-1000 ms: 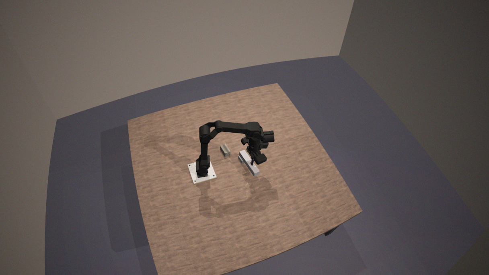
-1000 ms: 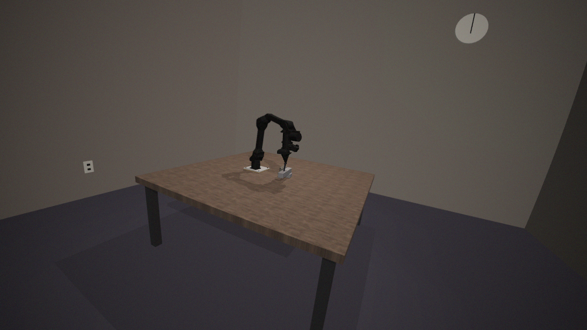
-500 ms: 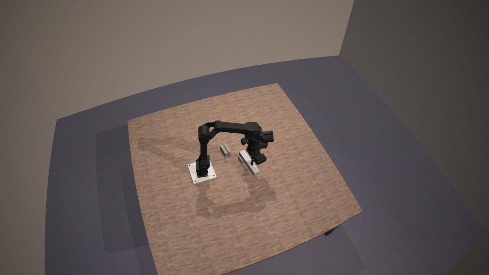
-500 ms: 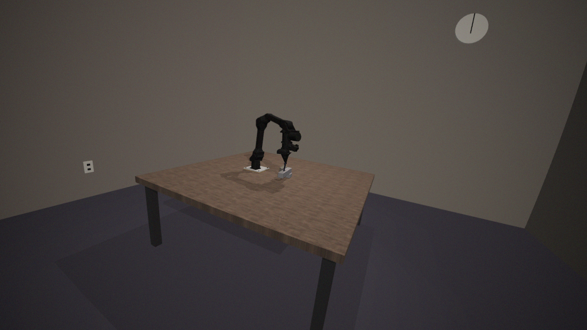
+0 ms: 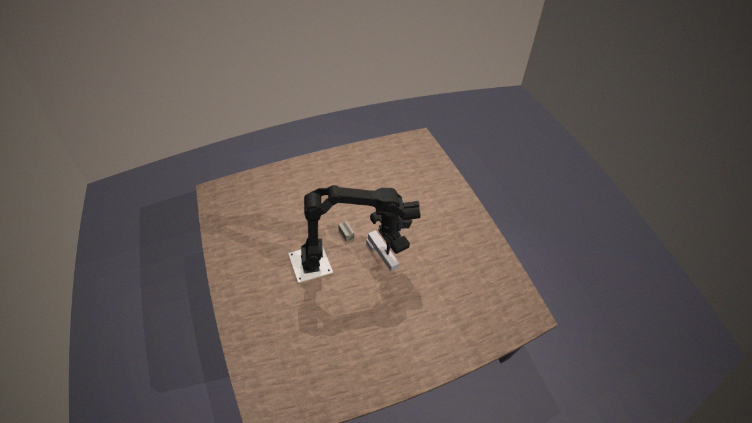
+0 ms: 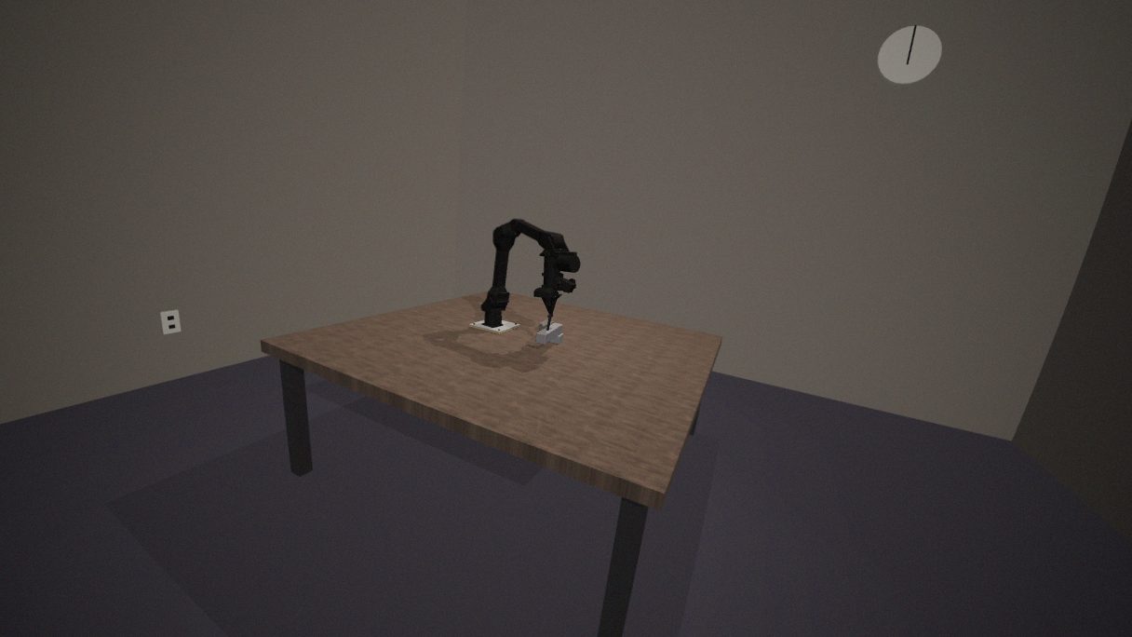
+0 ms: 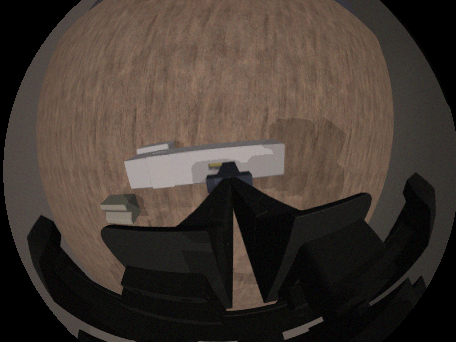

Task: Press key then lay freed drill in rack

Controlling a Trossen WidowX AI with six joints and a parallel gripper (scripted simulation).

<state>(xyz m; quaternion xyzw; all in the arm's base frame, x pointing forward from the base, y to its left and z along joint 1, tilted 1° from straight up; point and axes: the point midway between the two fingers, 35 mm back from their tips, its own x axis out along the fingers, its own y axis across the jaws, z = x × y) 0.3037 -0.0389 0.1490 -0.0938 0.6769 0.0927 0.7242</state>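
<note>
Right now the yellow drill is 80 mm below my gripper tip, 50 mm to the left of it and 20 mm behind it. The rest, counted from my gripper tip: pale grey sleeve 90 mm below, 30 mm to the left, 10 mm behind; dark key 30 mm below; grey rack 170 mm to the left, 130 mm behind, 110 mm below.
</note>
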